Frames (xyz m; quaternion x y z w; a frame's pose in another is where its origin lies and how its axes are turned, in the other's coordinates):
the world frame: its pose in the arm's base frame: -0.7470 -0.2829 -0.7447 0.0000 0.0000 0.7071 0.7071
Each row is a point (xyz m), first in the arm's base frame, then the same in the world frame.
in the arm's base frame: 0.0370 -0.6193 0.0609
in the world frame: -0.3364 -0.7840 0.8056
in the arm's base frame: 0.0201 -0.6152 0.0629
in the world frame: -0.3323 -0.7671 0.8076
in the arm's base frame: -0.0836 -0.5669 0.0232
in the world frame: -0.2840 -0.6634 0.7679
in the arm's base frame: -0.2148 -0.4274 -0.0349
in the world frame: -0.1445 -0.5322 0.7098
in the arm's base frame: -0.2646 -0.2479 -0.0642
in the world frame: 0.0350 -0.4824 0.6805
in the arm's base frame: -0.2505 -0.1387 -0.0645
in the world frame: 0.1442 -0.4965 0.6802
